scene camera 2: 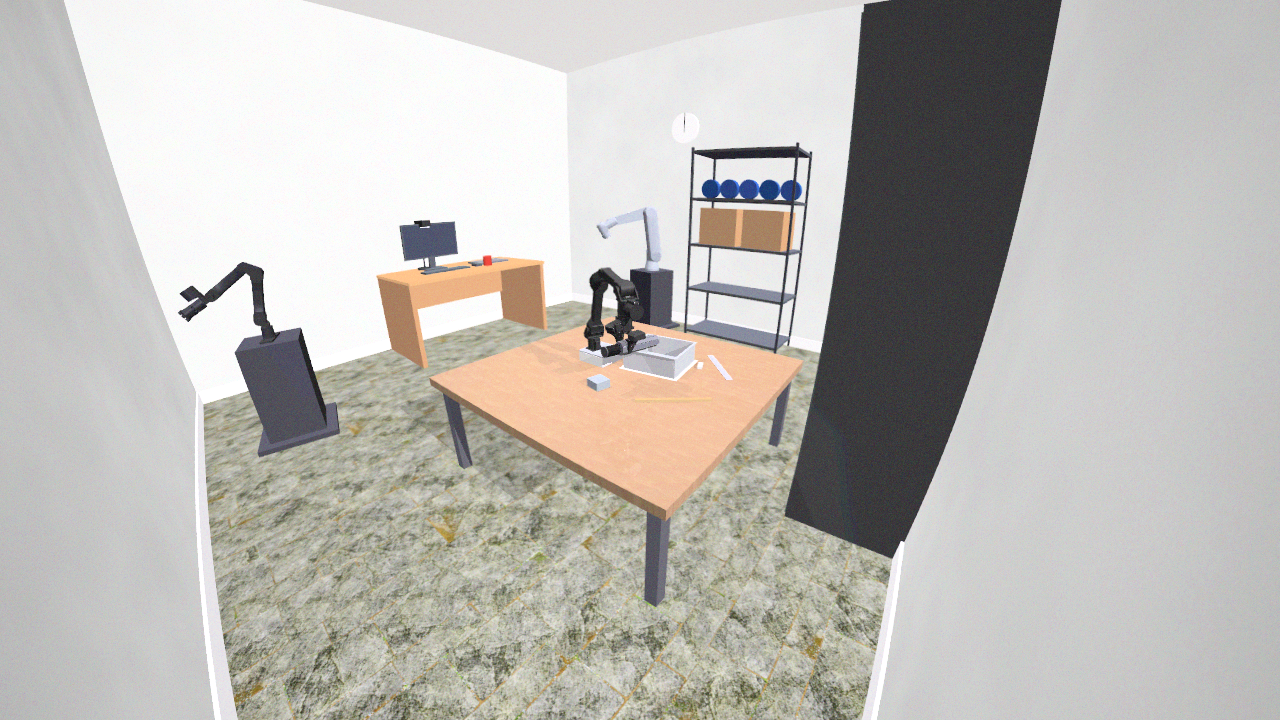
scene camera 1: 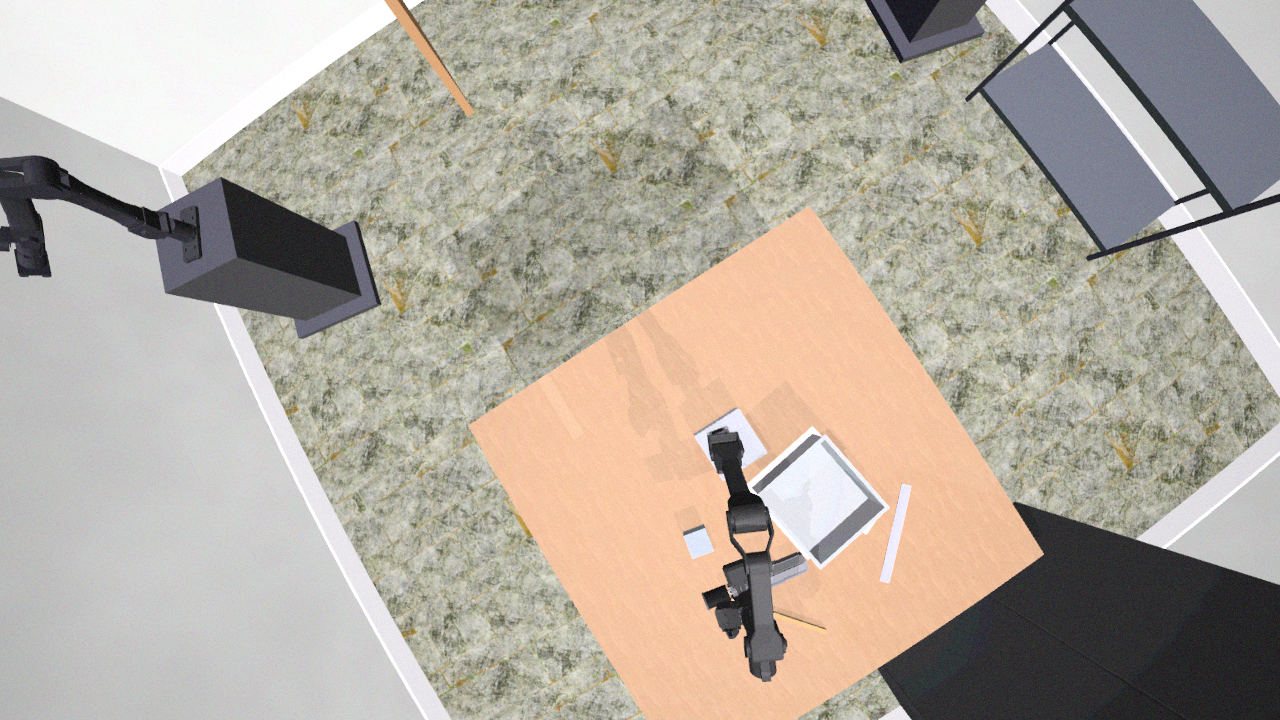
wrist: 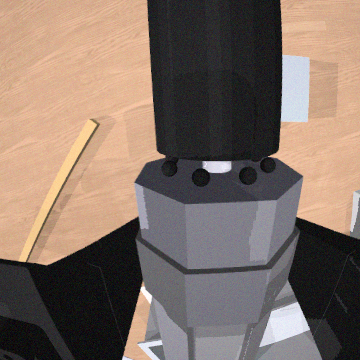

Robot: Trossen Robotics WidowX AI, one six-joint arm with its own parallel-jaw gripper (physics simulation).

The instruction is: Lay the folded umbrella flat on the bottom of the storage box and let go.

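Frame: origin at the arm's base, x ahead, y left, z up, level; metres.
Seen in the pictures: gripper, fingertip midpoint: (scene camera 2: 624, 351) (scene camera 1: 741, 582) (wrist: 209, 221); arm's base at its link origin: (scene camera 2: 594, 348) (scene camera 1: 720, 439).
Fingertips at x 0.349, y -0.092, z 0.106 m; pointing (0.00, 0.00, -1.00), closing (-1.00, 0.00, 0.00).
Note:
Offsets run from my fingertips to a thing's top centre. Level surfaces: height alone.
The folded umbrella {dz +0.048, dx +0.000, dy +0.034 m} (scene camera 1: 790, 569) (scene camera 2: 642, 345) (wrist: 218, 228) has a grey octagonal body and a black cylindrical end. My gripper (scene camera 1: 747, 582) (scene camera 2: 617, 347) (wrist: 209, 221) is shut on the grey body and holds it level a little above the table, just beside the near-left corner of the storage box. The storage box {dz -0.066, dx -0.094, dy +0.292 m} (scene camera 1: 850, 532) (scene camera 2: 659, 366) is white, shallow and open-topped, with nothing inside. In the wrist view the black fingers flank the umbrella on both sides and the black end points away over the wood.
On the wooden table {dz -0.163 m} (scene camera 1: 602, 443) (scene camera 2: 566, 429) lie a small pale blue block {dz -0.127, dx -0.084, dy -0.075 m} (scene camera 1: 699, 540) (scene camera 2: 599, 382) (wrist: 294, 89), a thin yellow stick {dz -0.151, dx +0.212, dy +0.070 m} (scene camera 1: 800, 622) (scene camera 2: 673, 399) (wrist: 58, 186) and a white strip {dz -0.161, dx +0.113, dy +0.490 m} (scene camera 1: 896, 532) (scene camera 2: 719, 367) beyond the box. A shelf rack (scene camera 2: 692, 243) stands behind.

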